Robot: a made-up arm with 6 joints.
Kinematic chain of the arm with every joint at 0, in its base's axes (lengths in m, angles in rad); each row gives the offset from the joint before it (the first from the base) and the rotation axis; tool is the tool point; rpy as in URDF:
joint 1: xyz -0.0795 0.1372 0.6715 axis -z
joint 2: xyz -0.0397 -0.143 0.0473 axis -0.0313 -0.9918 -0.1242
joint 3: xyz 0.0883 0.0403 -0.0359 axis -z
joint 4: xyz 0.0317 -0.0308 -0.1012 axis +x
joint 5: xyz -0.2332 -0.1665 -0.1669 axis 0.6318 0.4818 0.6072
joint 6: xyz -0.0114 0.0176 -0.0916 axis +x
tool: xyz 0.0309 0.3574 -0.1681 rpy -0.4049 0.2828 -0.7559
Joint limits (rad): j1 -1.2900..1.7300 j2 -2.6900..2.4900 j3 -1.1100..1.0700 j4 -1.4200..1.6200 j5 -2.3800..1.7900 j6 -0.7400..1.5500
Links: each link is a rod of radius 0.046 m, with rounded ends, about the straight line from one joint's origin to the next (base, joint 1, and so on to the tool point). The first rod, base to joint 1, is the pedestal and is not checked.
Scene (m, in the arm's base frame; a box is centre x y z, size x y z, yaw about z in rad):
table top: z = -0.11
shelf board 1: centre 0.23 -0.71 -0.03 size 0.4 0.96 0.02 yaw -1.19
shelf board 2: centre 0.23 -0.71 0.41 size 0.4 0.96 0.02 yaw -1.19
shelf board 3: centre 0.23 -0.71 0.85 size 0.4 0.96 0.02 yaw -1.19
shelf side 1: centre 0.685 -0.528 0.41 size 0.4 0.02 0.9 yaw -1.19
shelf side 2: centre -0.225 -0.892 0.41 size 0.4 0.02 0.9 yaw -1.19
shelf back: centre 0.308 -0.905 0.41 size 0.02 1 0.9 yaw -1.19
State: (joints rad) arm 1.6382 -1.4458 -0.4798 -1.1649 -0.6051 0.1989
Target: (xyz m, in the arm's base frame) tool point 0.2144 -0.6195 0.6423
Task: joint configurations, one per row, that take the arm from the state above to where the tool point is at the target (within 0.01 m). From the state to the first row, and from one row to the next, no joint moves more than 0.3 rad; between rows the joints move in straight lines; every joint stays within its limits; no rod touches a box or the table.
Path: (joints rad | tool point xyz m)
1: 1.4632 -1.1946 -0.4703 -1.1538 -0.6659 0.0424 | -0.5753 0.3102 0.2333
2: 1.2881 -0.9435 -0.4608 -1.1427 -0.7267 -0.1141 | -0.5905 0.0389 0.1974
3: 1.1131 -0.6923 -0.4513 -1.1316 -0.7876 -0.2705 | -0.5332 -0.2276 0.2370
4: 0.9380 -0.4412 -0.4419 -1.1205 -0.8484 -0.4270 | -0.4228 -0.4459 0.3449
5: 0.7630 -0.1900 -0.4324 -1.1094 -0.9092 -0.5835 | -0.2948 -0.5901 0.5003
6: 0.5879 0.0611 -0.4229 -1.0982 -0.9700 -0.7400 | -0.1868 -0.6586 0.6731
7: 0.5378 0.1305 -0.6671 -1.0455 -0.8935 -0.7400 | 0.0167 -0.6672 0.6507
8: 0.4876 0.1998 -0.9114 -0.9928 -0.8170 -0.7400 | 0.2144 -0.6195 0.6423

